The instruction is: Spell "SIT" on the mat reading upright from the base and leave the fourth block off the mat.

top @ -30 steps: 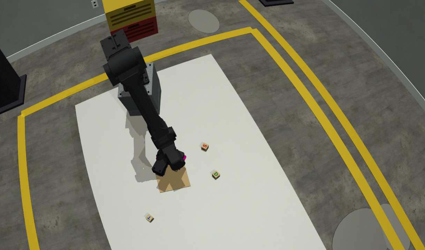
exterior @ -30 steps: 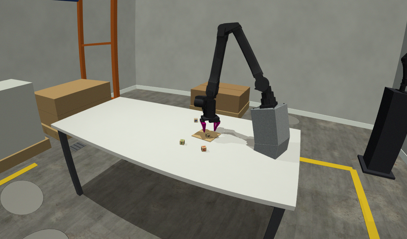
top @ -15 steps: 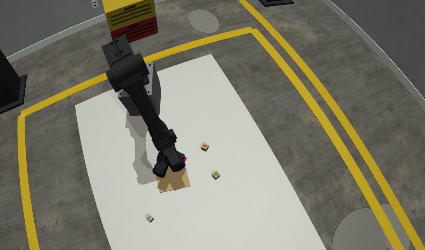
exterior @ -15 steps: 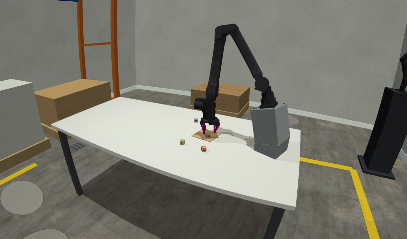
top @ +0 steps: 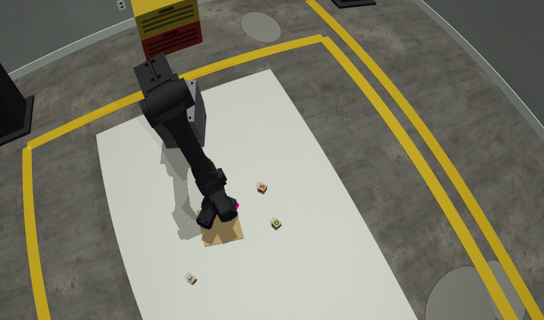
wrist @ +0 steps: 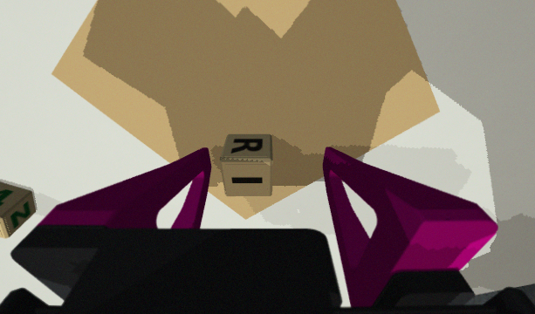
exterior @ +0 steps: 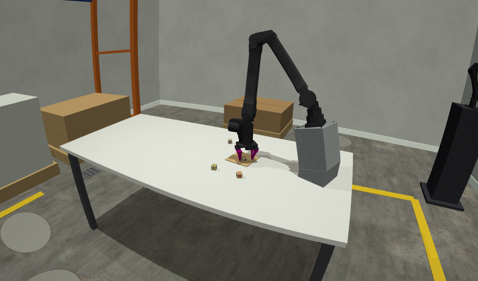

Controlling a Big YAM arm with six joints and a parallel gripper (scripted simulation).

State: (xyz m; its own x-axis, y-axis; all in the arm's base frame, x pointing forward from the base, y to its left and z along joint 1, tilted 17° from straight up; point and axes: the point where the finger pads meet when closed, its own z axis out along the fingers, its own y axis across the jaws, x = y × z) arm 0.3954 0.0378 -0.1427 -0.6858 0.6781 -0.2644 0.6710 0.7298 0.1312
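Now: hand 3 cm short of the tan mat, 2 cm to the left of it and 1 cm above it. Round my hand: S block (5 cm behind, 17 cm to the left); I block (1 cm ahead, 1 cm to the left); D block (10 cm ahead, 16 cm to the left).
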